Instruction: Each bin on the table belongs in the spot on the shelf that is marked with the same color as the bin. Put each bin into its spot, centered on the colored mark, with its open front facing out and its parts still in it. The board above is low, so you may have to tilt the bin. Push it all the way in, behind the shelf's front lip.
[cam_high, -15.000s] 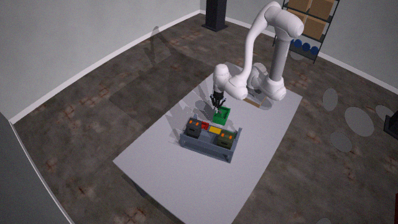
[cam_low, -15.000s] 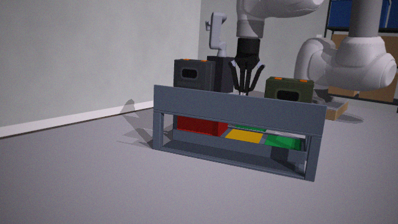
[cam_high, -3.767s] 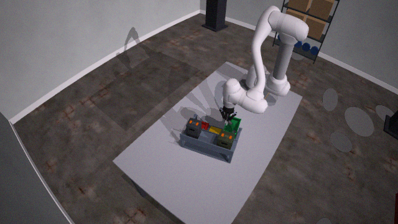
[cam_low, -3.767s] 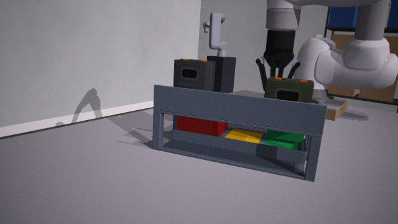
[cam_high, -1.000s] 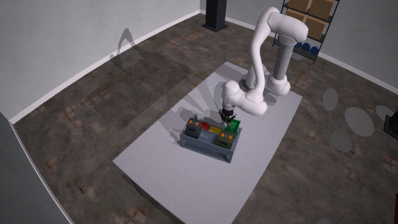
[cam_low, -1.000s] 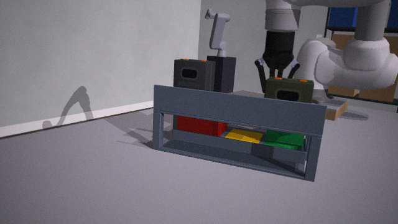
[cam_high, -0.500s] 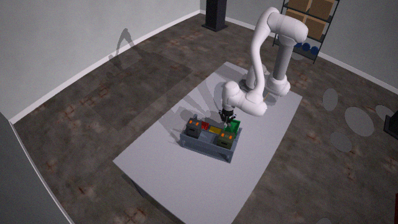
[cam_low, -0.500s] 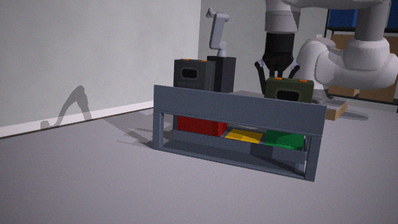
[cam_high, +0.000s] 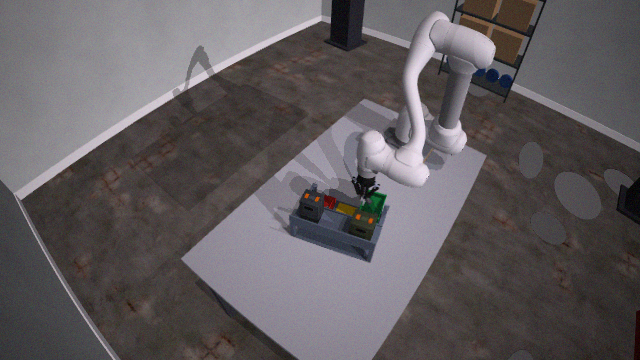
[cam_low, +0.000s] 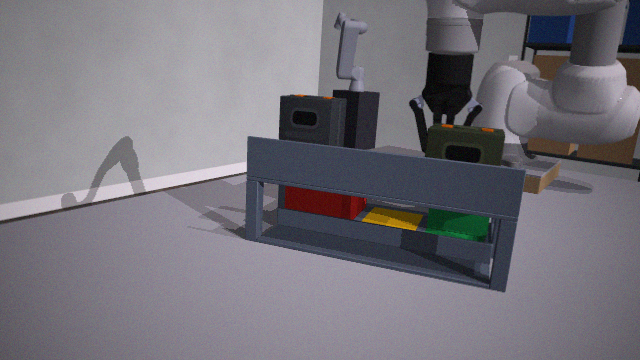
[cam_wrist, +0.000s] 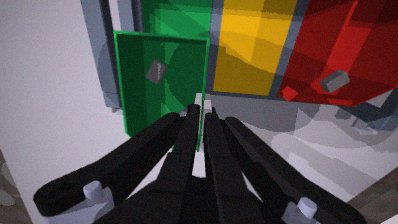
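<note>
My gripper is now 40 mm to the right of the green bin, 40 mm above it and 30 mm past it. From my hand the other things lie so: olive box 150 mm ahead, 110 mm to the left, 60 mm above; red bin 150 mm ahead, 130 mm to the right, 50 mm below; dark grey box 240 mm ahead, 100 mm to the right, 70 mm above.
</note>
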